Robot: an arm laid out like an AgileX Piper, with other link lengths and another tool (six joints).
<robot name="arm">
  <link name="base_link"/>
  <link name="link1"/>
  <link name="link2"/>
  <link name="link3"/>
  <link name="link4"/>
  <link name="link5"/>
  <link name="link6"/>
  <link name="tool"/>
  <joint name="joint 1" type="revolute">
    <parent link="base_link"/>
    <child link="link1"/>
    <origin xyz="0 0 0.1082" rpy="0 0 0"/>
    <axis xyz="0 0 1"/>
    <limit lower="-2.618" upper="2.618"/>
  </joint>
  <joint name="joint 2" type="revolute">
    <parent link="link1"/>
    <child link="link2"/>
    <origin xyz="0 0 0" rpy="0 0 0"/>
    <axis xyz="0 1 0"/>
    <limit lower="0" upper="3.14"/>
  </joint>
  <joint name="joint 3" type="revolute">
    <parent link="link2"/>
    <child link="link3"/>
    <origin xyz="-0.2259 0 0.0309" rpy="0 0 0"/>
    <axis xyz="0 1 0"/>
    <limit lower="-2.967" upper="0"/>
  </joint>
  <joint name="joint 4" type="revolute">
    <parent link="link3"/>
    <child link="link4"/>
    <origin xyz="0.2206 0 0.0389" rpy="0 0 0"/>
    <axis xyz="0.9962 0 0.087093"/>
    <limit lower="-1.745" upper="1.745"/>
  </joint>
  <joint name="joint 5" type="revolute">
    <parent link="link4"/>
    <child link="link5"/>
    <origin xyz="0 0 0" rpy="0 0 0"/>
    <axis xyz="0 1 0"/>
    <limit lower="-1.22" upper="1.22"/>
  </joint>
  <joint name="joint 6" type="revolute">
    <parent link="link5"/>
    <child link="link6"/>
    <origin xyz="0.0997 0 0.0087" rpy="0 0 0"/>
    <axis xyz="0.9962 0 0.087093"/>
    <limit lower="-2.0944" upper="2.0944"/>
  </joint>
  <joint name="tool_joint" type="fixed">
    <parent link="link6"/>
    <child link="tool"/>
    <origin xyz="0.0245 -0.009 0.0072" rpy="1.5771 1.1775 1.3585"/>
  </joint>
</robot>
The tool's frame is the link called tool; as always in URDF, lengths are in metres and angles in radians.
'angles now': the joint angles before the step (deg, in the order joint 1, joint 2, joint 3, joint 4, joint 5, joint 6). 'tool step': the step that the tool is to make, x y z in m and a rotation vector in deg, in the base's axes. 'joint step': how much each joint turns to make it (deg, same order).
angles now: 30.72 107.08 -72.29 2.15 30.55 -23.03
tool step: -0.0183 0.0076 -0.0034 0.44 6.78 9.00
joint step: -0.26 -0.39 -0.13 11.98 7.54 -15.94
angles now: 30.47 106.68 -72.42 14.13 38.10 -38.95
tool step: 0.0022 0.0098 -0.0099 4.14 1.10 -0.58
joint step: 0.01 2.35 -0.01 7.32 -2.84 -4.31
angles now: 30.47 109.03 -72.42 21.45 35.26 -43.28
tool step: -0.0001 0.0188 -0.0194 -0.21 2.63 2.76
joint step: 2.03 5.45 -3.48 2.03 0.84 -1.74
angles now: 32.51 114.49 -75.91 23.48 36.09 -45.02
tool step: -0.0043 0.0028 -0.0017 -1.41 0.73 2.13
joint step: 0.76 0.33 -0.51 -1.35 1.71 -0.08
